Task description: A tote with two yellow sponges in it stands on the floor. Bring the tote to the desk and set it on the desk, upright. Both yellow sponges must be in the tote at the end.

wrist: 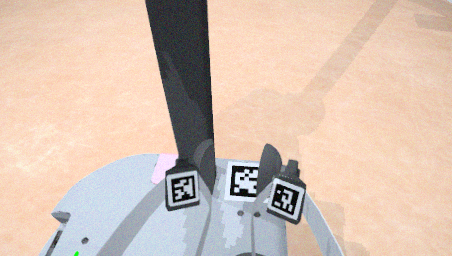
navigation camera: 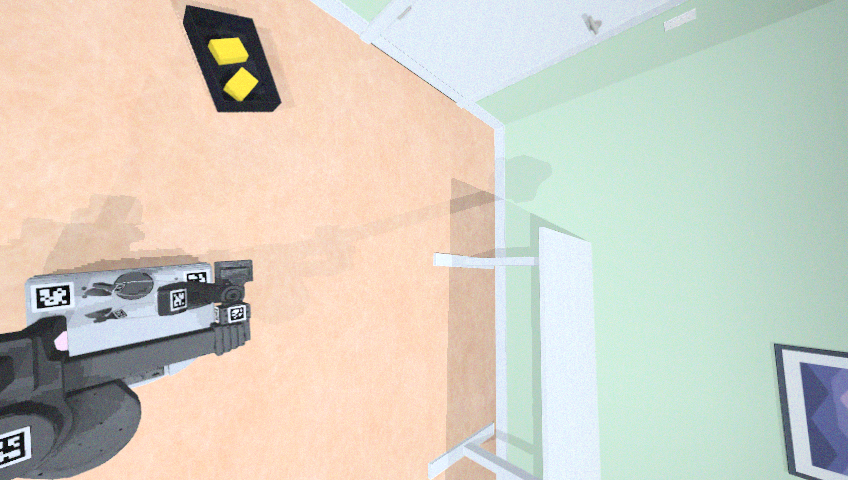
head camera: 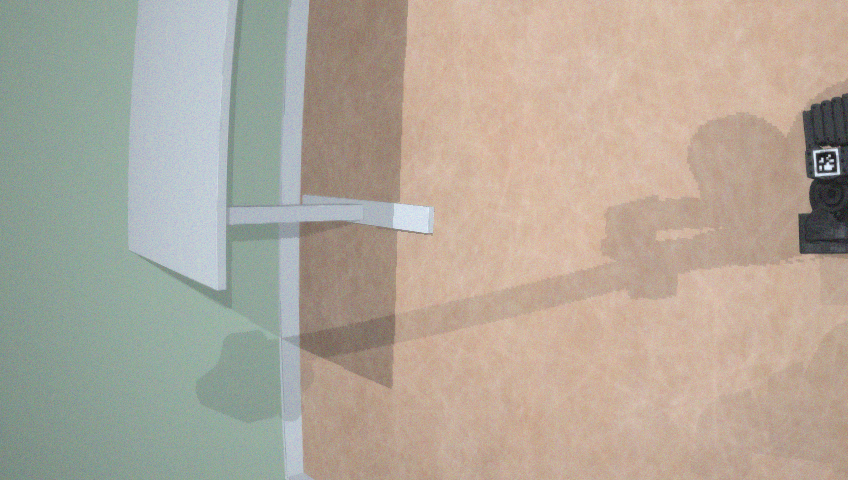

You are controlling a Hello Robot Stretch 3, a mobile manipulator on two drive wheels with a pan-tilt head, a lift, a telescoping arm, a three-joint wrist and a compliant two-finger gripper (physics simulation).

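Seen in the pictures: gripper, between the fingertips: (wrist: 237,160) (navigation camera: 87,303); robot's base, origin of its link: (navigation camera: 134,284).
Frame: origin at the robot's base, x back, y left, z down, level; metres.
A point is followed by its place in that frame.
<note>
The black tote (navigation camera: 266,80) {x -0.749, y -0.398, z -0.046 m} stands upright on the floor at the upper left of the navigation view, apart from my arm. Two yellow sponges (navigation camera: 229,51) {x -0.811, y -0.278, z -0.048 m} (navigation camera: 240,84) {x -0.700, y -0.306, z -0.048 m} lie in it, side by side. The tote does not show in the head or wrist view. The white desk (head camera: 178,142) {x 0.282, y -1.547, z -0.720 m} (navigation camera: 568,356) {x 0.561, y -1.518, z -0.720 m} stands against the green wall, at the left of the head view and the lower right of the navigation view. My gripper (wrist: 237,160) {x 0.018, y 0.072, z -0.283 m} (navigation camera: 99,302) {x 0.018, y 0.072, z -0.283 m} is open and empty, folded in over my own base, away from both tote and desk.
Desk legs (head camera: 413,218) (navigation camera: 458,260) reach out over the floor. A white door-like panel (navigation camera: 505,44) {x -1.111, y -1.464, z -0.537 m} with handles is at the top of the navigation view. A framed picture (navigation camera: 781,410) {x 0.799, y -2.004, z -1.441 m} hangs on the wall. My dark mast (wrist: 187,75) {x 0.062, y 0.116, z -0.329 m} rises behind the fingers.
</note>
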